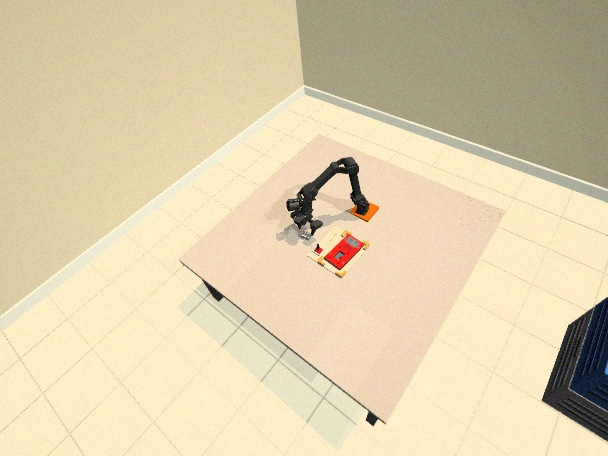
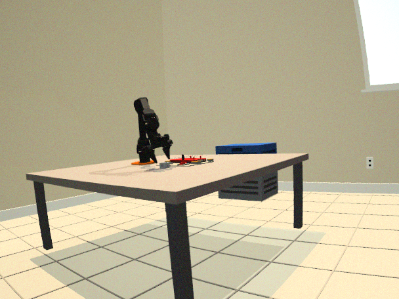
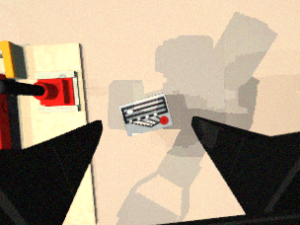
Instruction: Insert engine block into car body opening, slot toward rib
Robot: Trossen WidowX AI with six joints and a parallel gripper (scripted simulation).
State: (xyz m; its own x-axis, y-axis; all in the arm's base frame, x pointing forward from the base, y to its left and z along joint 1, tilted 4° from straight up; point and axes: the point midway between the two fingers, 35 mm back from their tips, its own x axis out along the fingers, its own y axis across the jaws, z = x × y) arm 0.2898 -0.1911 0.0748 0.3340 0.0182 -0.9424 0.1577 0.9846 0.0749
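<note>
Now: the engine block 1 cm ahead of my gripper tip and 2 cm below it.
</note>
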